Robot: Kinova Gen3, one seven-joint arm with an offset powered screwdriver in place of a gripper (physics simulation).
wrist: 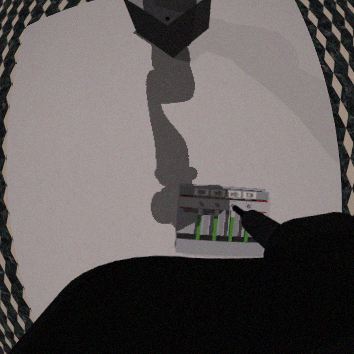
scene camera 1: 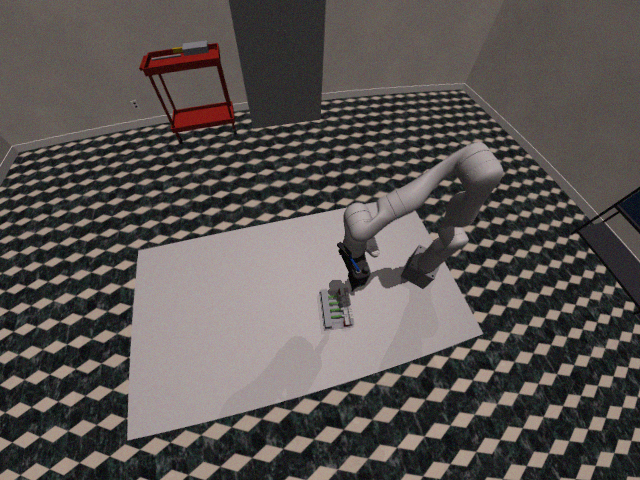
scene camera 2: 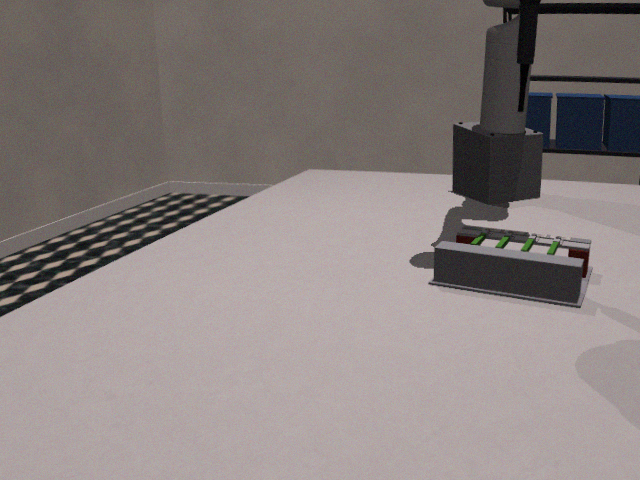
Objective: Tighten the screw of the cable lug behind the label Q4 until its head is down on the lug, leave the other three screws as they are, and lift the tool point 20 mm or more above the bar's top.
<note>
In view: a grey block point(scene camera 2: 552, 277).
The grey block also shows in the wrist view point(wrist: 185, 243).
</note>
